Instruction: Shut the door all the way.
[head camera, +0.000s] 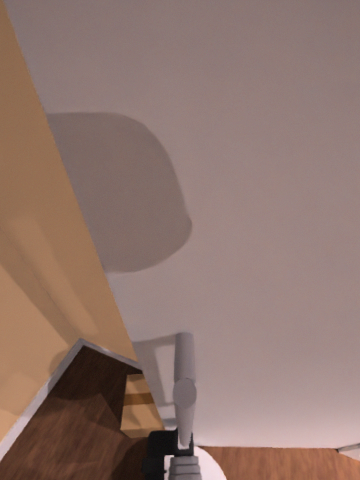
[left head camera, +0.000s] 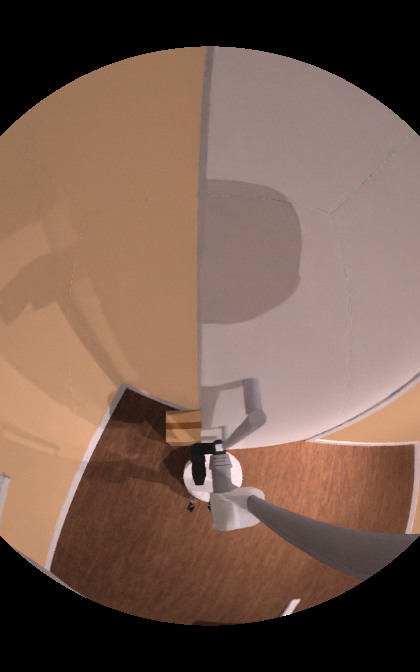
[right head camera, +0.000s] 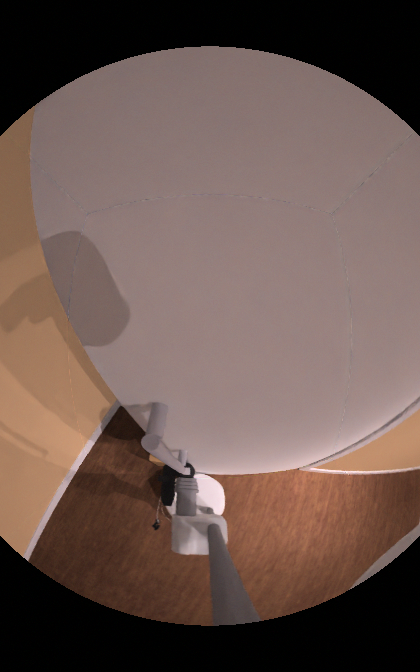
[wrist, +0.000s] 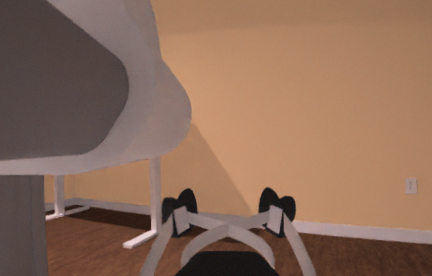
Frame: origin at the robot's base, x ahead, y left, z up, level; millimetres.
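Seen in the pictures: gripper, fingertip midpoint: (wrist: 228, 203).
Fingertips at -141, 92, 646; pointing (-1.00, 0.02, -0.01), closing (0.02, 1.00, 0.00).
Observation:
A point is followed by its place in that frame, as x, y, z.
The grey-white door (head camera: 260, 200) @(209, -59, 1468) (left head camera: 270, 350) (right head camera: 225, 300) rises close in front of me. Its left edge stands before the tan wall and overlaps a box, so the door looks ajar; how wide the gap is I cannot tell. The bar handle (head camera: 184, 392) @(150, -3, 1285) (left head camera: 256, 418) (right head camera: 150, 443) is near that edge, and its lower end meets my black wrist part in the head views; contact is unclear. My gripper (wrist: 228, 203) @(-141, 92, 646) (left head camera: 200, 506) is open and empty, its fingers on the side away from the door. The door does not show in the wrist view.
The cardboard box (head camera: 142, 417) @(299, 200, 251) (left head camera: 183, 435) sits on the floor at the door's left edge. Tan walls (head camera: 30, 300) @(732, 799, 659) (wrist: 300, 110) @(-1939, 709, 953) with pale skirting stand left and in the wrist view. A white leg frame (wrist: 155, 195) @(-1932, -473, 291) stands at the left of the wrist view, partly hidden by my arm.

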